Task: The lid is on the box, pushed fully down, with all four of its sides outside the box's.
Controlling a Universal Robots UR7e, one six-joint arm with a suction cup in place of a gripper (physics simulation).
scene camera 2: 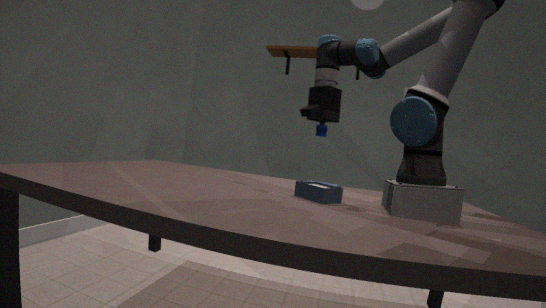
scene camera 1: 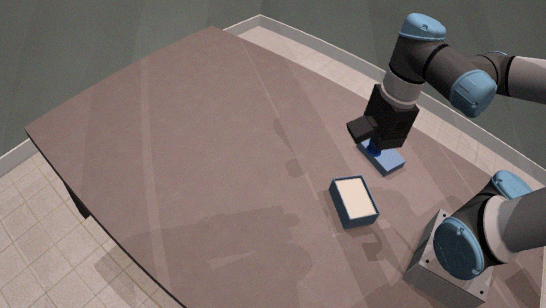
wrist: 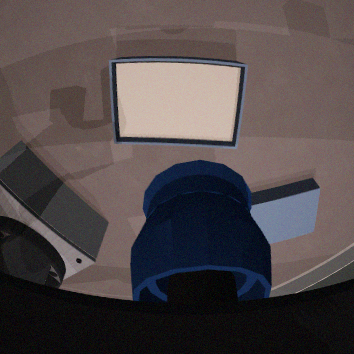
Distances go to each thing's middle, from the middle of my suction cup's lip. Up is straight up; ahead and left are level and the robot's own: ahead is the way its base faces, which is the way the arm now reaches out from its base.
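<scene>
Blue-grey box [scene camera 1: 355, 206]: my suction cup is 10 mm past it and 190 mm above it. Blue-grey lid [scene camera 1: 390, 160]: 200 mm below my suction cup, 220 mm to the right of it, 10 mm behind it.
</scene>
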